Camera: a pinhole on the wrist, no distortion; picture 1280 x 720 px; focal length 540.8 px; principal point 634.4 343.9 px. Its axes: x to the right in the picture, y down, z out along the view. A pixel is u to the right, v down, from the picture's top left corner.
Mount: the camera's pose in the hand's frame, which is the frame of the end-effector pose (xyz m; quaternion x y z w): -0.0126 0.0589 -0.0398 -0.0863 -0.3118 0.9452 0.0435
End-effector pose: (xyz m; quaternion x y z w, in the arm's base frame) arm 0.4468 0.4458 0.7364 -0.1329 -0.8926 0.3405 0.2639
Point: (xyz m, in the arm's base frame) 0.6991 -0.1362 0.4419
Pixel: 1056 341
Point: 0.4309 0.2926 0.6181
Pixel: 730 235
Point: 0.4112 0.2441 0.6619
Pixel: 670 345
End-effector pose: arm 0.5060 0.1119 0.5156 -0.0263 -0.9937 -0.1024 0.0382
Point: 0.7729 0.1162 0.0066
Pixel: 831 158
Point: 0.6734 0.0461 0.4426
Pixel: 1043 519
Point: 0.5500 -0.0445 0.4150
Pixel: 635 644
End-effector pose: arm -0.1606 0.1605 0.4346 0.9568 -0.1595 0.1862 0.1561
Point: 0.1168 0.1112 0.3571
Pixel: outside the picture
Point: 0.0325 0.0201 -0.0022
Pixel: 491 79
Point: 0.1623 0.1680 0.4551
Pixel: outside the picture
